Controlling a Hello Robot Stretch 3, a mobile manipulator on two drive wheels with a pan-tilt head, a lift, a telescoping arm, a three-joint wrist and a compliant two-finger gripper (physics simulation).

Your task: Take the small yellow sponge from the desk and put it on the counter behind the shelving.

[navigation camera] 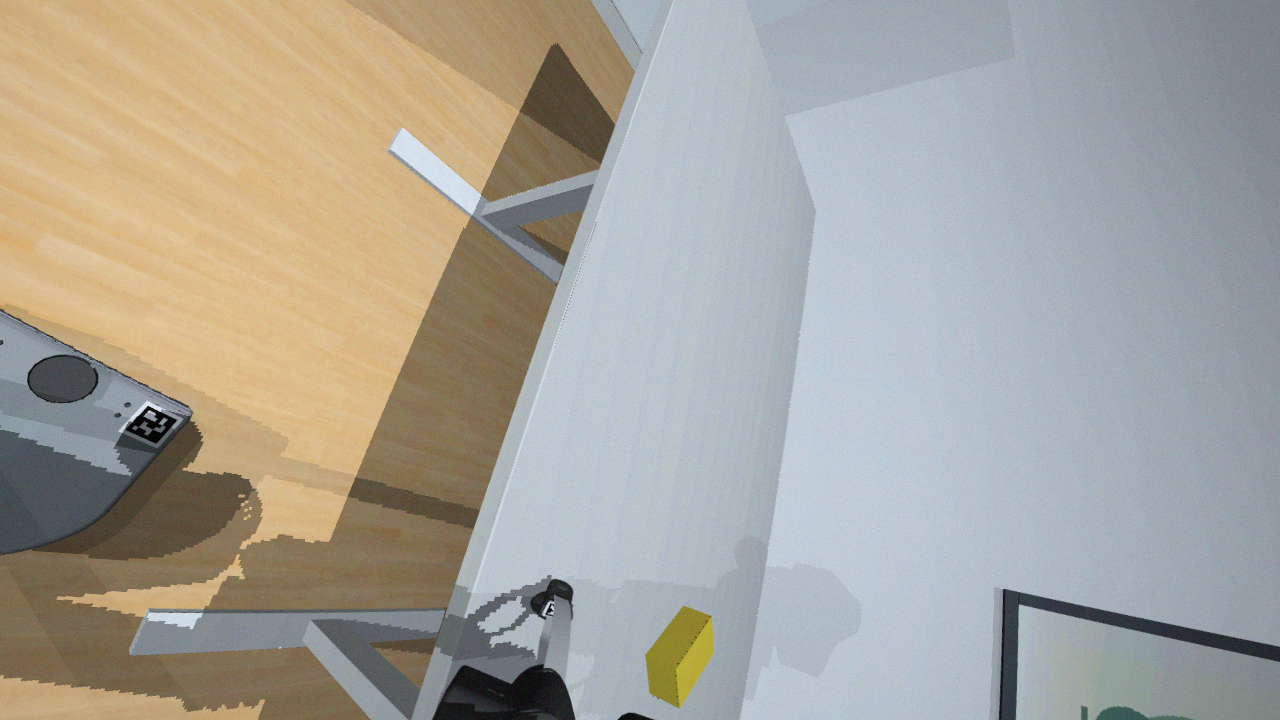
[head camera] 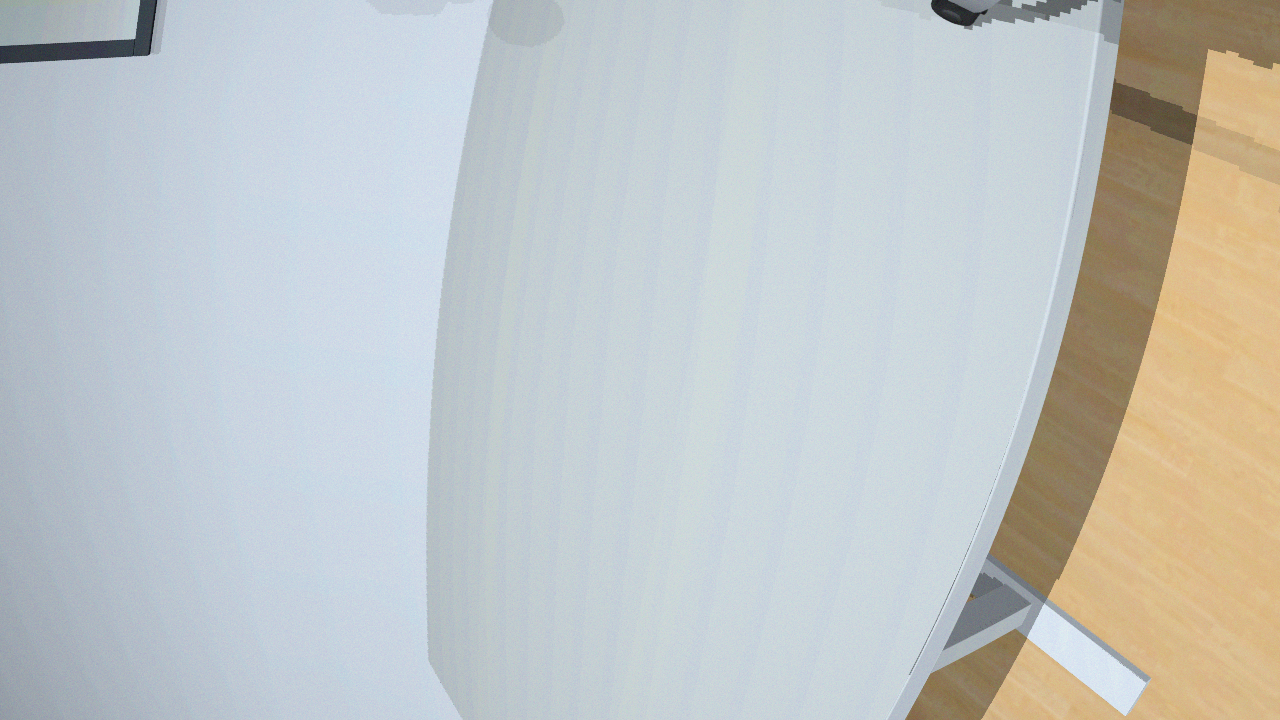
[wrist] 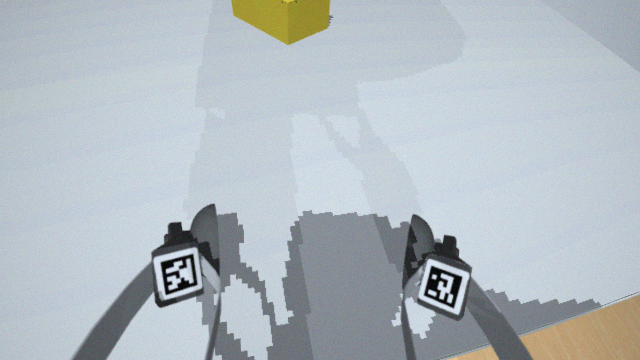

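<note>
On the navigation camera there's my gripper (navigation camera: pixel 524 668), along with a white desk (navigation camera: pixel 641 464). The head camera shows the desk (head camera: pixel 747 322) as well. And on the wrist view you get my gripper (wrist: pixel 313 236) and the desk again (wrist: pixel 507 132).
</note>
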